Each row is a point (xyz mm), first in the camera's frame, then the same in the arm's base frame.
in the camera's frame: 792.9 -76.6 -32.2
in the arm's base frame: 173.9 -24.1 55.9
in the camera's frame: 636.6 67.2 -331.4
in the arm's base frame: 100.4 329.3 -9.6
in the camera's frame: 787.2 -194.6 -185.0
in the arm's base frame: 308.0 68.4 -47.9
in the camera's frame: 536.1 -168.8 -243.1
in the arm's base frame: 151.8 173.7 -225.7
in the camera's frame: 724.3 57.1 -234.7
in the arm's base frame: 124.8 223.1 63.0
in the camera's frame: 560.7 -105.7 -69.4
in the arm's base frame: 57.0 37.4 -140.8
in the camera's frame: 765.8 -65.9 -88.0
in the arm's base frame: 171.9 35.1 34.7
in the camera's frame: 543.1 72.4 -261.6
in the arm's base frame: 8.2 284.2 -65.3
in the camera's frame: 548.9 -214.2 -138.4
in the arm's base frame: 147.1 59.0 -230.6
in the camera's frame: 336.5 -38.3 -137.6
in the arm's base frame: -104.5 163.7 -272.9
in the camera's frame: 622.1 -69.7 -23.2
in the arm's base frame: 55.0 -0.5 -64.9
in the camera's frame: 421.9 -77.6 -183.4
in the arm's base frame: -5.2 175.1 -242.0
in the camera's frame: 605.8 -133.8 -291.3
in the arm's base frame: 193.9 219.2 -158.1
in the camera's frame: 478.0 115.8 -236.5
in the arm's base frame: -72.2 289.7 -81.5
